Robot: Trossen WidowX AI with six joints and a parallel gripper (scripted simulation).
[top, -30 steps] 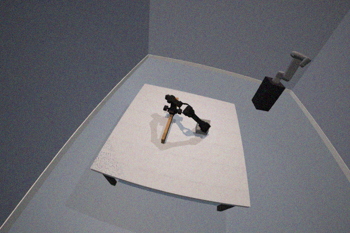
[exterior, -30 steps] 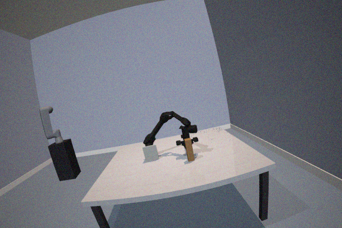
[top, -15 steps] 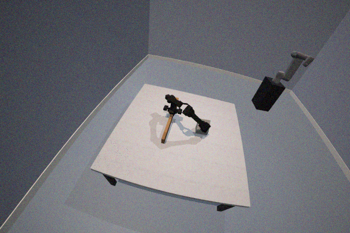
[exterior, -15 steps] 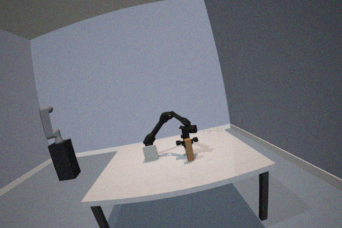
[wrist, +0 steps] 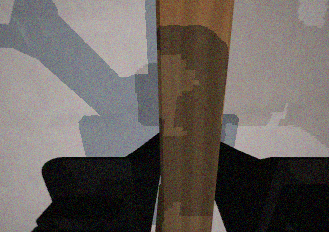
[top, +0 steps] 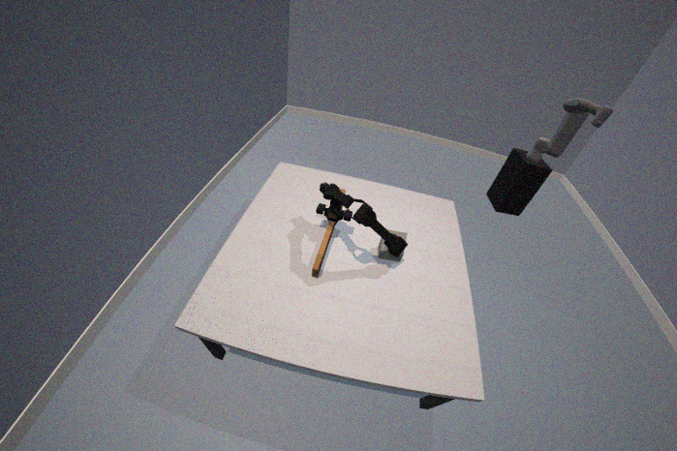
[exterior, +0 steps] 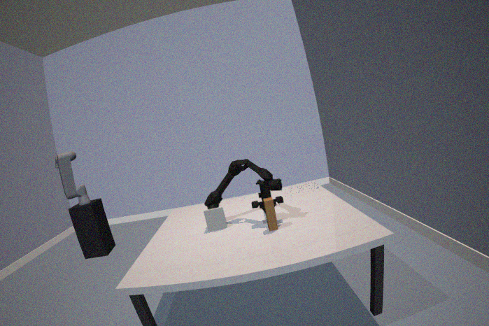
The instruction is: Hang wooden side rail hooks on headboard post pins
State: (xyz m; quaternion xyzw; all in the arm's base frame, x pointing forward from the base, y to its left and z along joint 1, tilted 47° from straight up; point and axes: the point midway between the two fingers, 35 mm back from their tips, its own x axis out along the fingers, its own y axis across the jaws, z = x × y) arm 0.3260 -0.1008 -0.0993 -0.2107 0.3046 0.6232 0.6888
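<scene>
Now: gripper tip 12 cm to the left of the wooden headboard post, 4 cm below it and 2 cm past it.
</scene>
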